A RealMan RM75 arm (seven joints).
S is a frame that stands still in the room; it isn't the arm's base.
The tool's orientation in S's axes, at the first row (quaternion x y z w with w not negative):
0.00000 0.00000 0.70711 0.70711
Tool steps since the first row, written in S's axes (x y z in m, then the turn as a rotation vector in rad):
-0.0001 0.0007 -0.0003 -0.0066 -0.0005 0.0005
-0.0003 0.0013 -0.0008 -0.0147 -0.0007 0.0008
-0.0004 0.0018 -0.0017 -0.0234 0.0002 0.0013
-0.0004 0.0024 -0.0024 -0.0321 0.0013 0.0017
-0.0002 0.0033 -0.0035 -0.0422 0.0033 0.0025
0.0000 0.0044 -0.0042 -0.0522 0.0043 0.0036
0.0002 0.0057 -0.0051 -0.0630 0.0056 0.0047
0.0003 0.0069 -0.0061 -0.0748 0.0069 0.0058
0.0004 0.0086 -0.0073 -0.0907 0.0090 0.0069
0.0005 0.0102 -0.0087 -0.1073 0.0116 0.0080
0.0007 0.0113 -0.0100 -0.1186 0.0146 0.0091
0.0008 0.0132 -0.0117 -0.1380 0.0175 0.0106
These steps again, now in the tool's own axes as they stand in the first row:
0.0007 0.0001 -0.0003 -0.0005 0.0066 0.0005
0.0013 0.0003 -0.0008 -0.0007 0.0147 0.0008
0.0018 0.0004 -0.0017 0.0002 0.0234 0.0013
0.0024 0.0004 -0.0024 0.0013 0.0321 0.0017
0.0033 0.0002 -0.0035 0.0033 0.0422 0.0025
0.0044 0.0000 -0.0042 0.0043 0.0522 0.0036
0.0057 -0.0002 -0.0051 0.0056 0.0630 0.0047
0.0069 -0.0003 -0.0061 0.0069 0.0748 0.0058
0.0086 -0.0004 -0.0073 0.0090 0.0907 0.0069
0.0102 -0.0005 -0.0087 0.0116 0.1073 0.0080
0.0113 -0.0007 -0.0100 0.0146 0.1186 0.0091
0.0132 -0.0008 -0.0117 0.0175 0.1380 0.0106

